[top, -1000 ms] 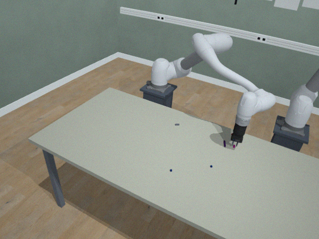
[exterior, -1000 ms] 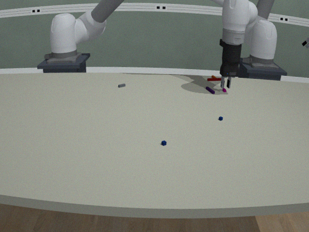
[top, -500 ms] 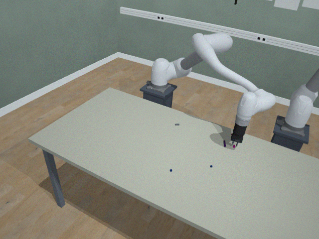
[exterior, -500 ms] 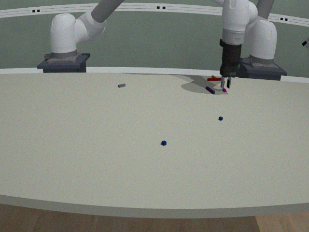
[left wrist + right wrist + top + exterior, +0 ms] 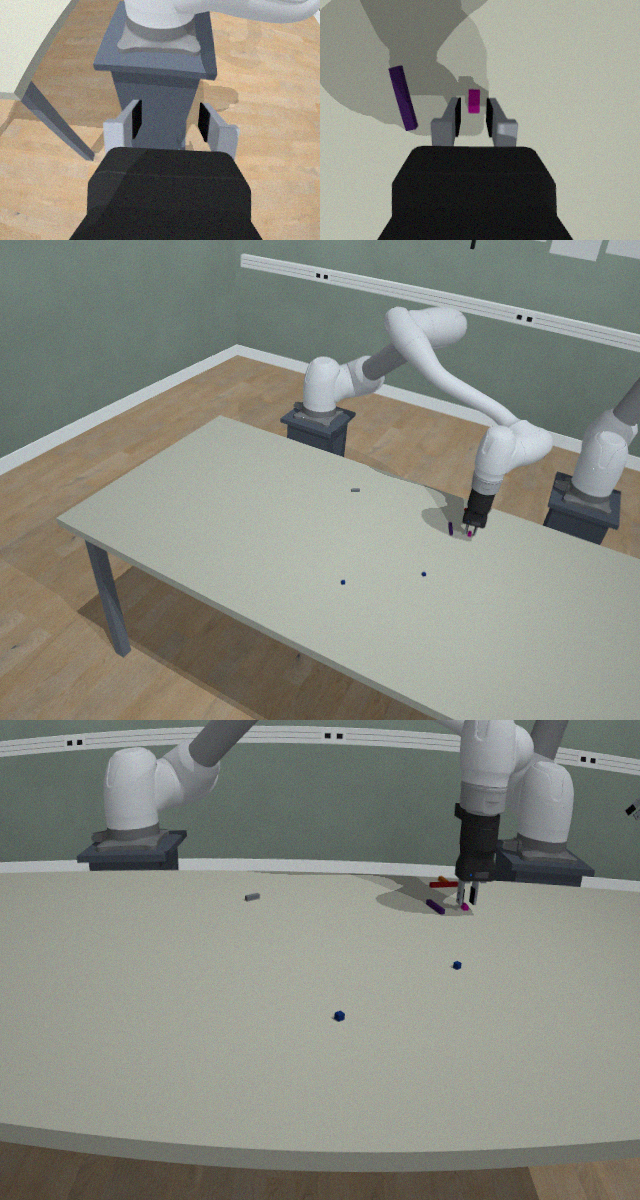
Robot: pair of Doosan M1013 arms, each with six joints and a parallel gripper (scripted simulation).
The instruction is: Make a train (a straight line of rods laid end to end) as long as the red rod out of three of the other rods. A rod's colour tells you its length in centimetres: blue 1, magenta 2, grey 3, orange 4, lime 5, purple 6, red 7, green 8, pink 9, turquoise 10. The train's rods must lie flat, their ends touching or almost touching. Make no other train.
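Note:
The magenta rod is 1 cm behind my right hand and 3 cm below it. Round my right hand: red rod: 14 cm behind, 2 cm to the right, 3 cm below; then orange rod: 17 cm behind, 1 cm to the right, 3 cm below; then purple rod: 7 cm to the right, 3 cm below.

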